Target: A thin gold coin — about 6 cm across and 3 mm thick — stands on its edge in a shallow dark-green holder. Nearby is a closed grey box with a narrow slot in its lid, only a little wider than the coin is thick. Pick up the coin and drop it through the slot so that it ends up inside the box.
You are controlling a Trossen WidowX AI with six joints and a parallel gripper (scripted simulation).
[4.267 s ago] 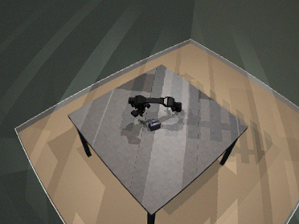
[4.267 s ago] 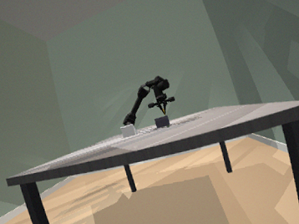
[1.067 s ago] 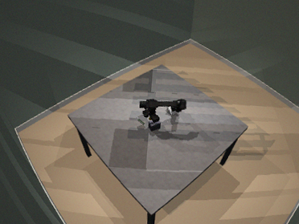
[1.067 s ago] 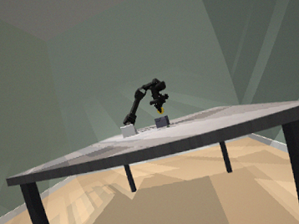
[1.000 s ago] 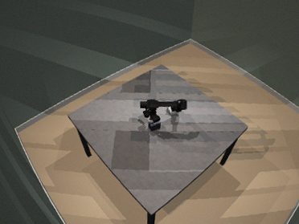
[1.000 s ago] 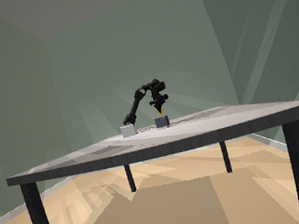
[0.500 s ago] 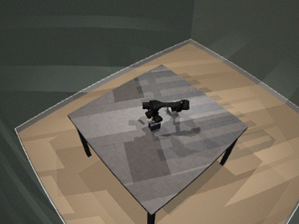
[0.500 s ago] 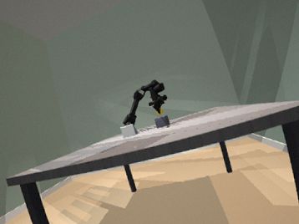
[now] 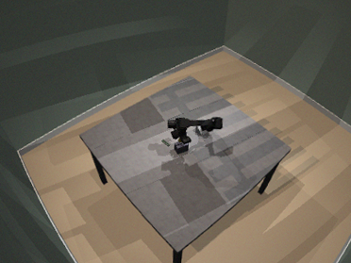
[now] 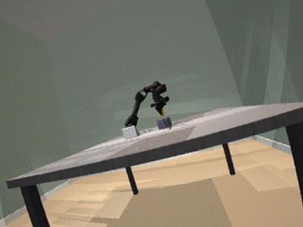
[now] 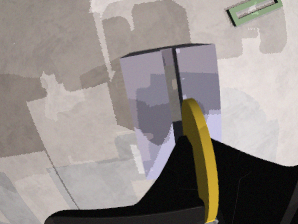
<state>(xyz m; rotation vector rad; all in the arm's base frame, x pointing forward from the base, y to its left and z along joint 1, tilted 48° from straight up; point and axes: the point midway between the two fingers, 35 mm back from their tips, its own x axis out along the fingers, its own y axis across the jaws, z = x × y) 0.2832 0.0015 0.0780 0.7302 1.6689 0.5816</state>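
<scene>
Now: gripper tip 20 mm below the gold coin.
</scene>
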